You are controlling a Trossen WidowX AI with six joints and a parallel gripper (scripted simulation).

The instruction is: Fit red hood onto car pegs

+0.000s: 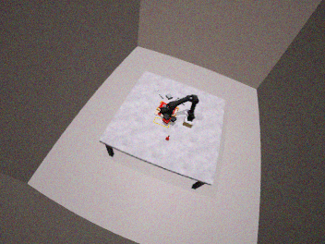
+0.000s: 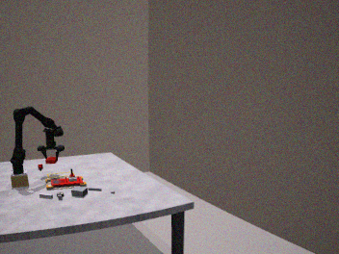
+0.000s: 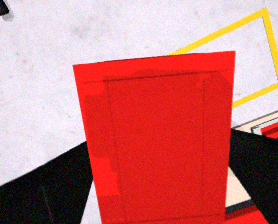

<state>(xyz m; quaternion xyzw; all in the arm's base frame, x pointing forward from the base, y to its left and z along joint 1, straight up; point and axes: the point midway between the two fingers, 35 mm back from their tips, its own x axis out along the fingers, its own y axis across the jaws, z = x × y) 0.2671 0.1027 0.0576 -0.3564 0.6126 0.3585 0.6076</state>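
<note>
Right now my gripper tip is 240 mm to the left of the grey engine part, 80 mm above it and 60 mm short of it. From my gripper tip the other things lie so: jig 210 mm to the right, 90 mm below, 20 mm ahead; red hood 10 mm above.
</note>
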